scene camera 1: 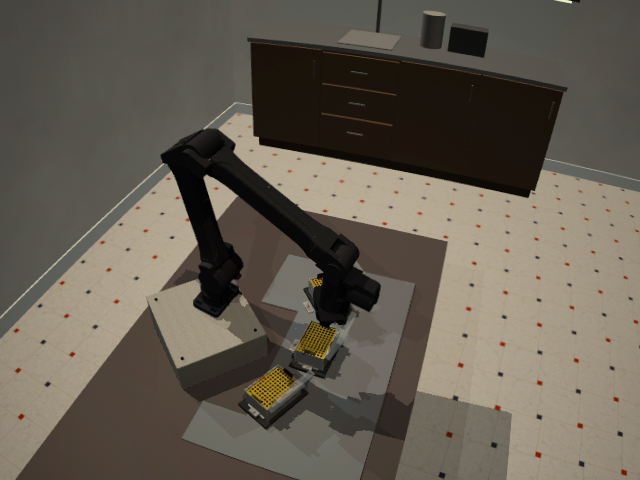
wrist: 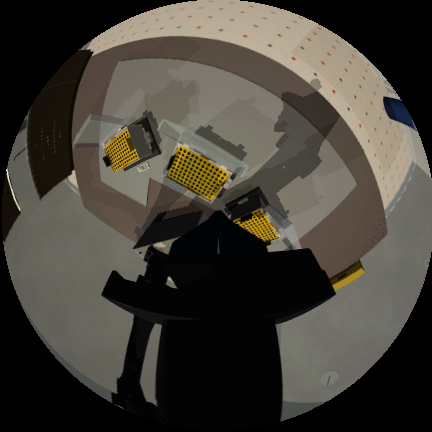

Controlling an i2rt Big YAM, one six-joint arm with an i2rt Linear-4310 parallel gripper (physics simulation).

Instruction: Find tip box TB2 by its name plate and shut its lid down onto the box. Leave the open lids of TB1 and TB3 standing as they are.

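Pixels of known places: gripper, fingertip midpoint: (scene camera 1: 325,325) (wrist: 217,215); arm's base, link origin: (scene camera 1: 216,297) (wrist: 162,259).
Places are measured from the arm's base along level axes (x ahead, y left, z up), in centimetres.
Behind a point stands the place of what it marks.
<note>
The middle box, TB2 (scene camera 1: 316,339) {y 4.2, x 30.0, z -6.0 cm} (wrist: 199,173) {y 3.5, x 30.8, z -6.0 cm}, holds a yellow perforated rack. Its clear lid (scene camera 1: 347,329) {y 4.3, x 38.7, z 2.5 cm} (wrist: 212,146) {y 3.5, x 38.8, z 2.5 cm} stands open on the side away from the robot base. TB1 (scene camera 1: 272,388) {y -16.1, x 27.4, z -5.9 cm} (wrist: 257,226) {y -15.1, x 28.1, z -6.0 cm} is the box nearest the scene camera, and TB3 (scene camera 1: 315,283) {y 24.7, x 19.6, z -6.0 cm} (wrist: 121,151) {y 23.6, x 24.8, z -6.0 cm} is the far one, partly behind the arm. TB1's lid (scene camera 1: 305,381) {y -15.5, x 36.4, z 2.3 cm} and TB3's lid (wrist: 102,131) {y 29.4, x 28.6, z -3.5 cm} stand open. The name plate lettering is too small to read. My gripper (scene camera 1: 330,321) {y -1.1, x 34.6, z 7.2 cm} (wrist: 217,215) {y -1.1, x 34.6, z 7.2 cm} is shut and empty, pointing down over the boxes near TB2; its height is unclear.
The boxes stand on a grey mat (scene camera 1: 330,449) {y -22.4, x 46.9, z -11.7 cm} (wrist: 200,75) {y 16.0, x 47.8, z -11.7 cm} on a brown surface (scene camera 1: 413,248) {y 63.7, x 40.5, z -12.0 cm}. The arm's pale base block (scene camera 1: 206,346) {y -15.0, x 6.7, z -2.1 cm} is left of them. The black forearm reaches over TB3's side. A dark cabinet (scene camera 1: 413,118) stands at the back.
</note>
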